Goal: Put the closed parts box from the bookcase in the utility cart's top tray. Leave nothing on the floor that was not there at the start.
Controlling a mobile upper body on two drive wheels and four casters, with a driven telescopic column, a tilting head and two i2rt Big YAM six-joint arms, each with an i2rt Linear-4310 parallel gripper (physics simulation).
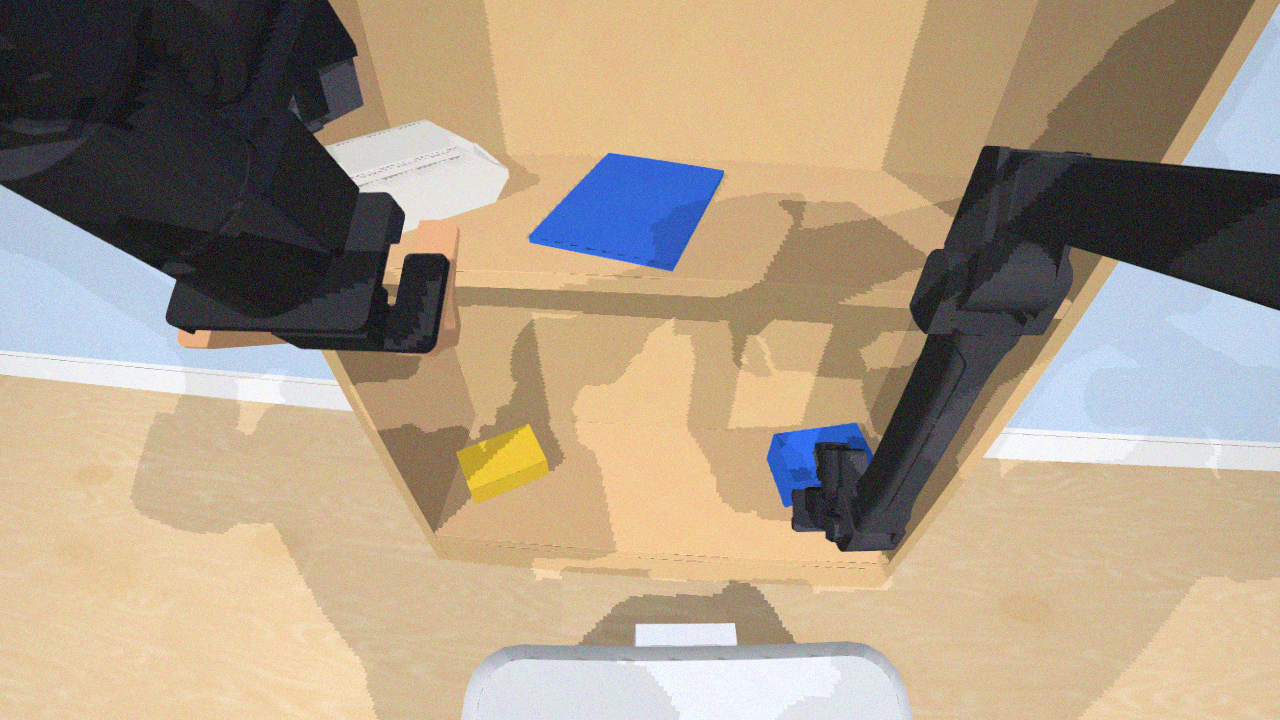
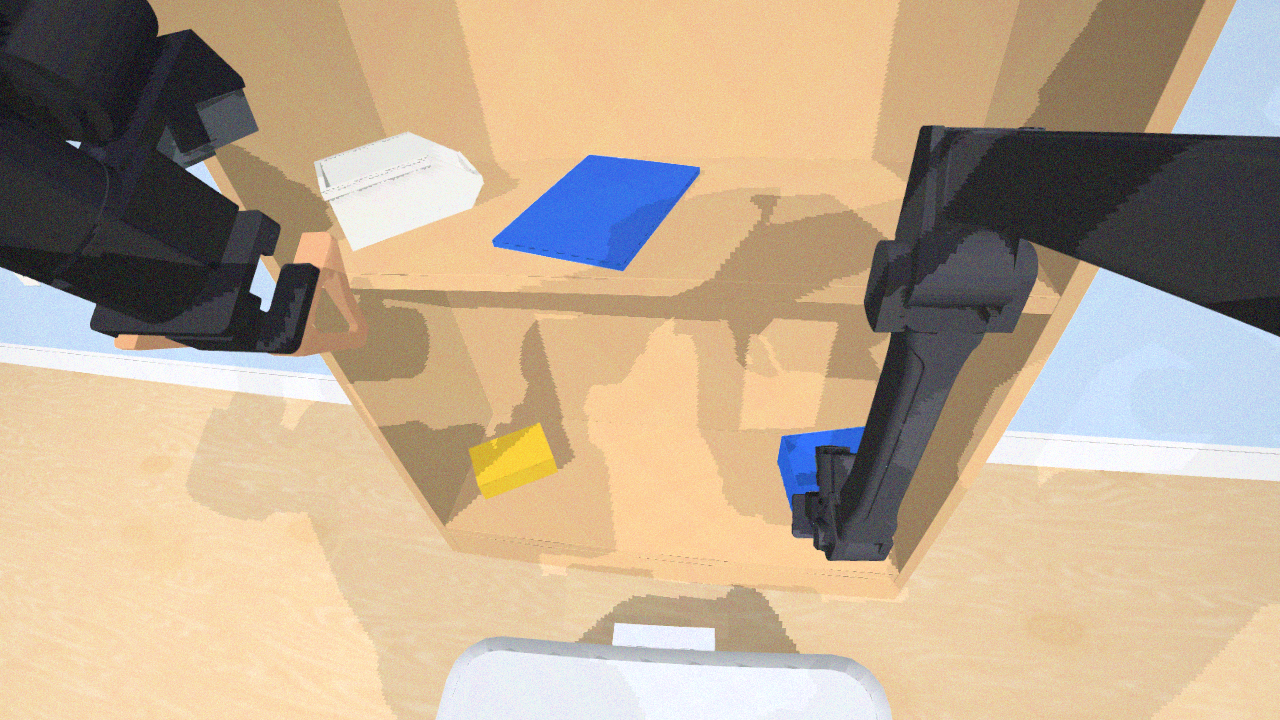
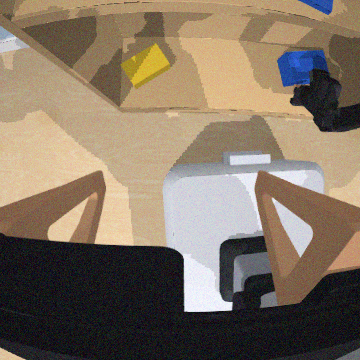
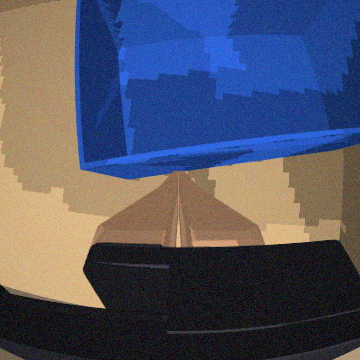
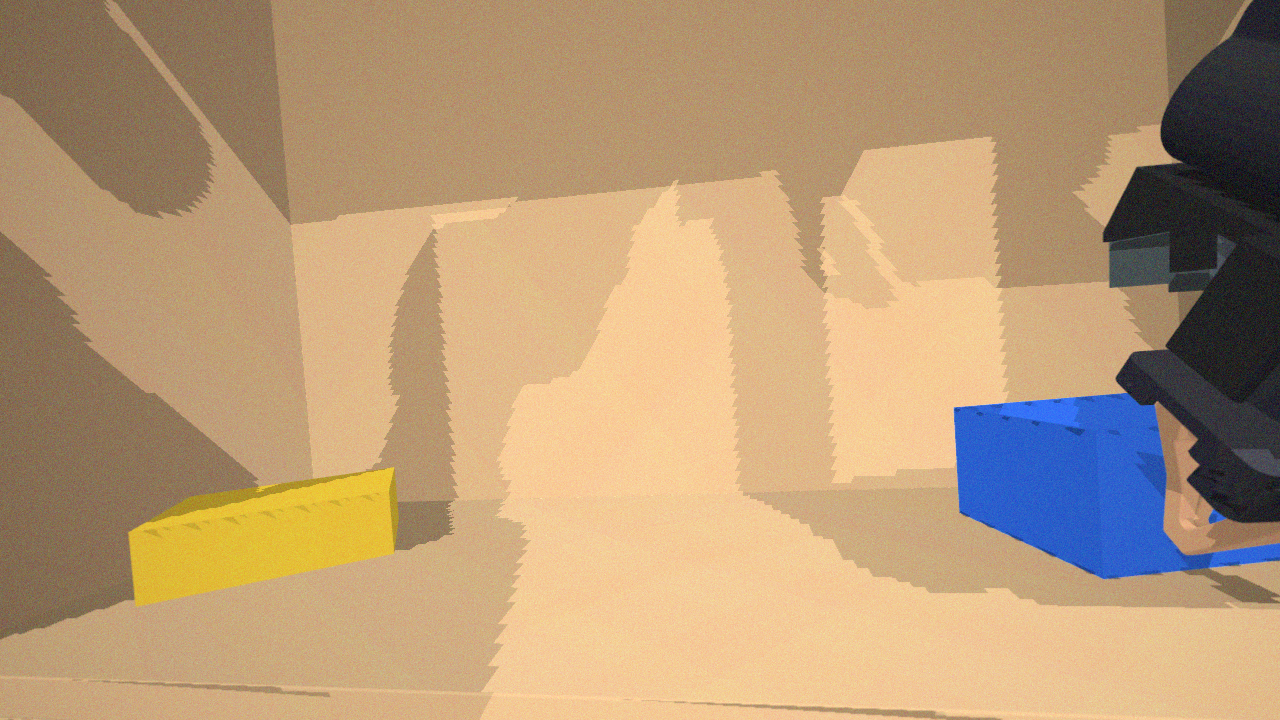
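Observation:
The bookcase is in front of me. An open-topped blue box stands at the right on its bottom shelf. A flat blue panel lies on the shelf above. A white box-like object with a seam lies left of it. I cannot tell surely which is the closed parts box. My right gripper is shut and empty, its tips at the blue box's near wall; contact is unclear. My left gripper is open and empty, outside the bookcase's left side. The utility cart does not show.
A yellow block or box lies at the left on the bottom shelf. The bookcase's side walls flank both arms. My white base stands close before the bookcase's front edge.

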